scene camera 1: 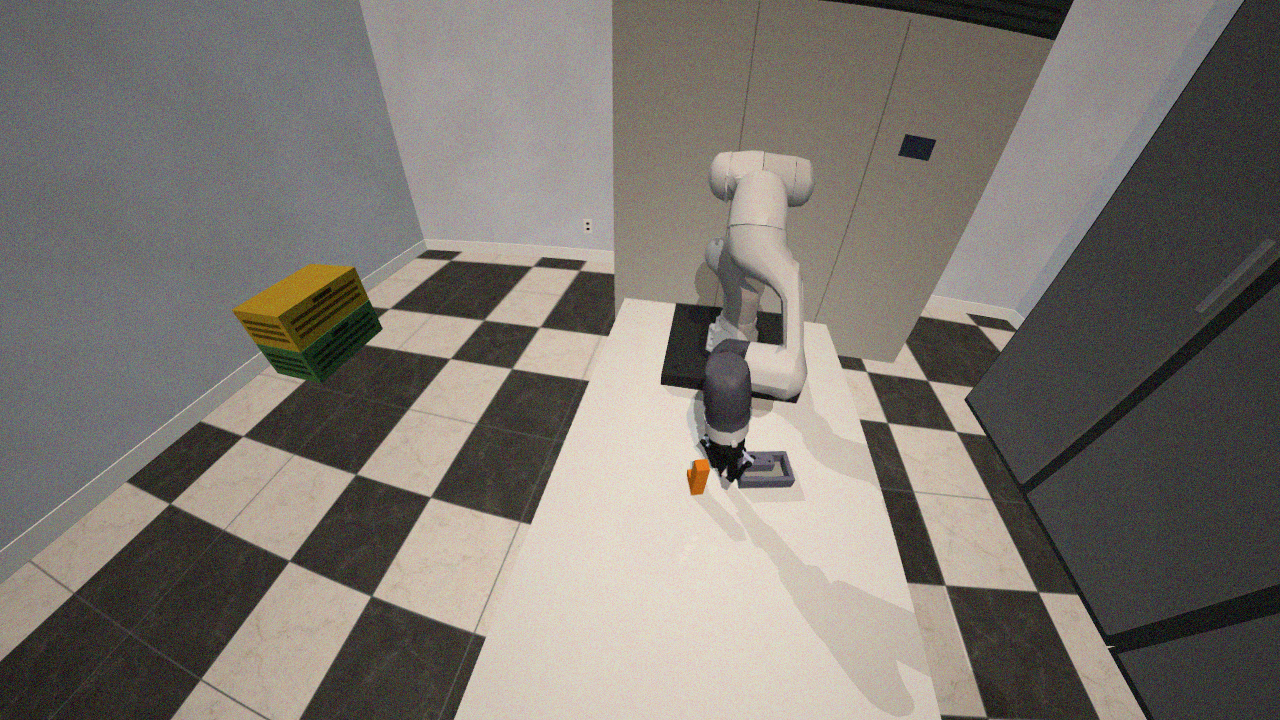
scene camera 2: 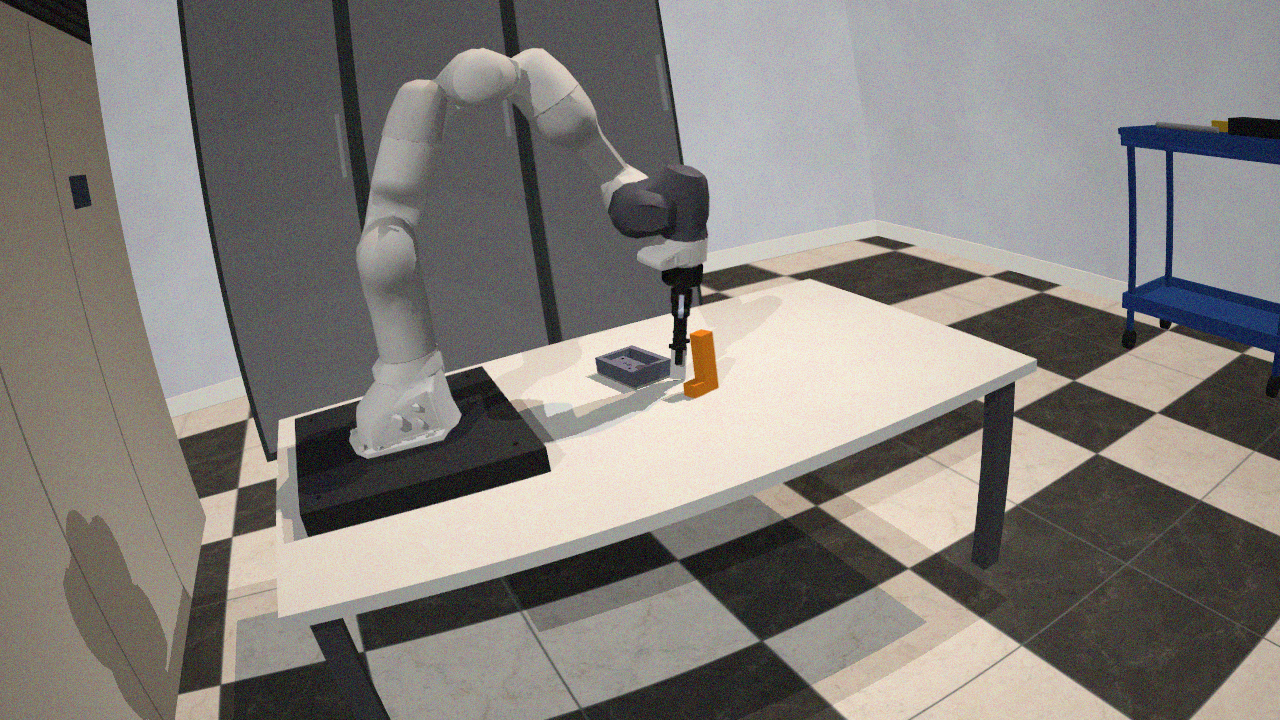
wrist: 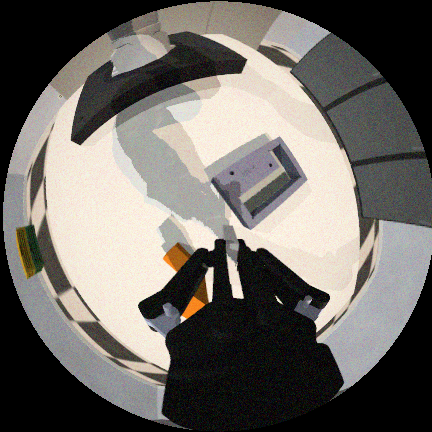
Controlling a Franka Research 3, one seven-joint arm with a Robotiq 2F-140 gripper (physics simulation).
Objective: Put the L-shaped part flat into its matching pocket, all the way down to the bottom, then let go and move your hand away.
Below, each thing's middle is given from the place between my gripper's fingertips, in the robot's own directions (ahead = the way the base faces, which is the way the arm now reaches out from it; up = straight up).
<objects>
My gripper is now 80 mm to the left of the orange L-shaped part (scene camera 2: 702, 344) and 50 mm below it. Round my hand: grey pocket block (scene camera 1: 771, 469) 40 mm behind, 100 mm to the left, 10 mm above.
</objects>
